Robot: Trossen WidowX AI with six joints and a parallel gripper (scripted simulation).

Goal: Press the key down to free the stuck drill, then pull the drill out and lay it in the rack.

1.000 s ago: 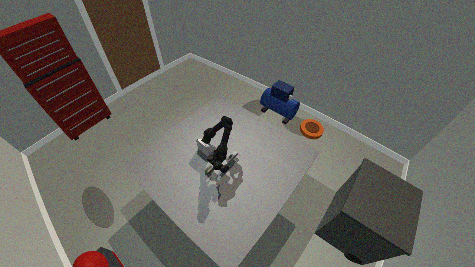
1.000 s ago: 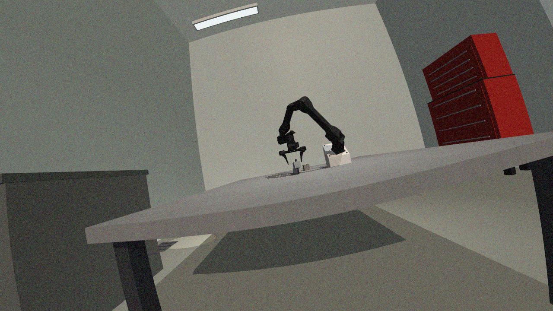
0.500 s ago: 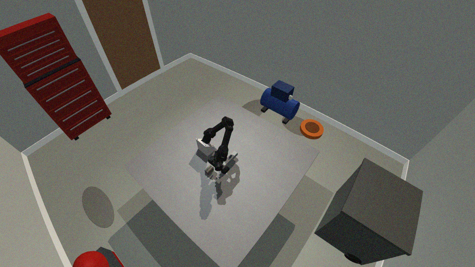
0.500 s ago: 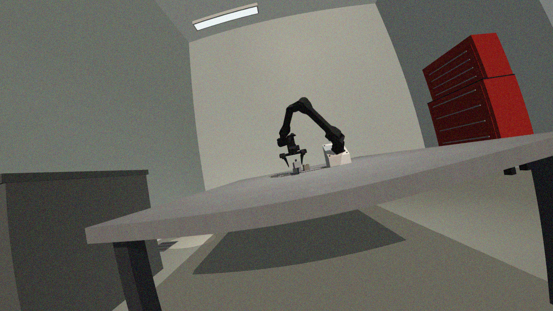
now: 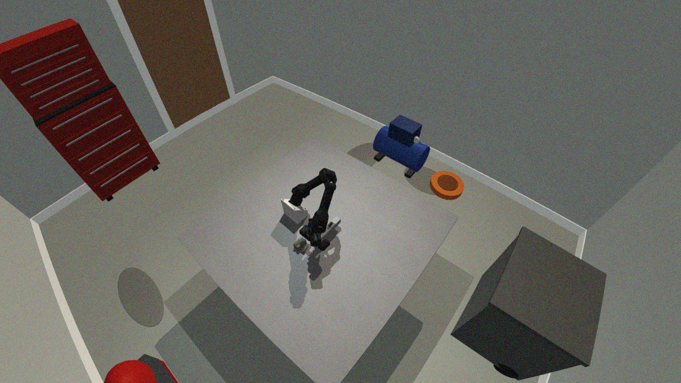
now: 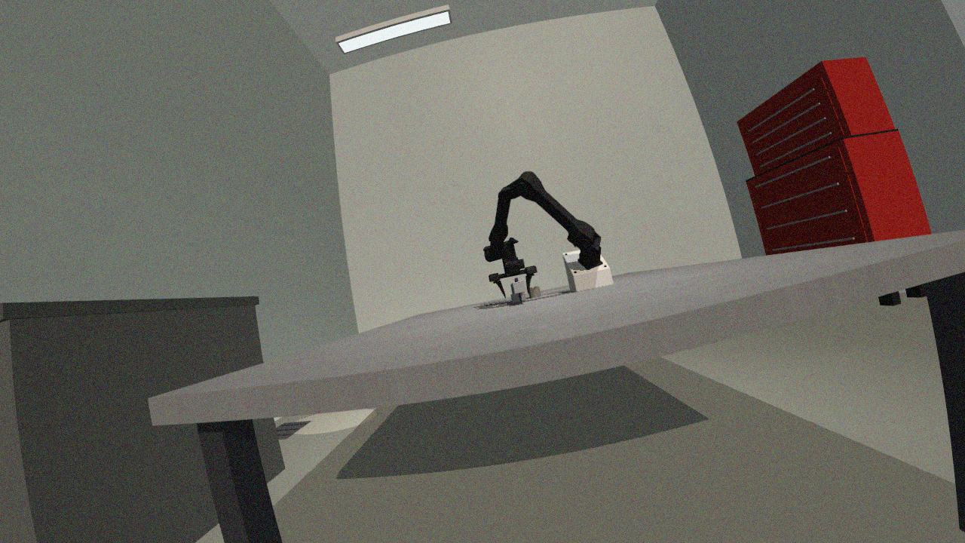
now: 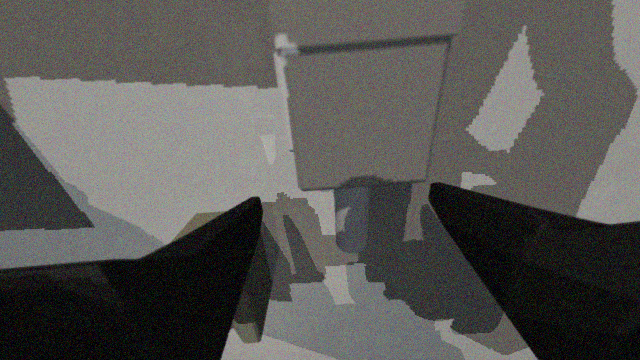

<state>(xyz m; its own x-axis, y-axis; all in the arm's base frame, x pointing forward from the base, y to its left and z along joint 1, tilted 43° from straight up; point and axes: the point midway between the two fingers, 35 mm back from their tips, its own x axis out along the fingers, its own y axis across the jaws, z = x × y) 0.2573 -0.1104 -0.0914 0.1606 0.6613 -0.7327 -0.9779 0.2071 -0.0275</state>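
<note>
The drill is 60 mm to the left of my gripper tip, 30 mm above it and 10 mm ahead of it. Round my gripper tip: dark blue key 140 mm to the left, 30 mm above, 20 mm ahead; then pale grey block 110 mm to the left, 20 mm ahead, 20 mm above; then rack 80 mm behind, 40 mm to the right.
</note>
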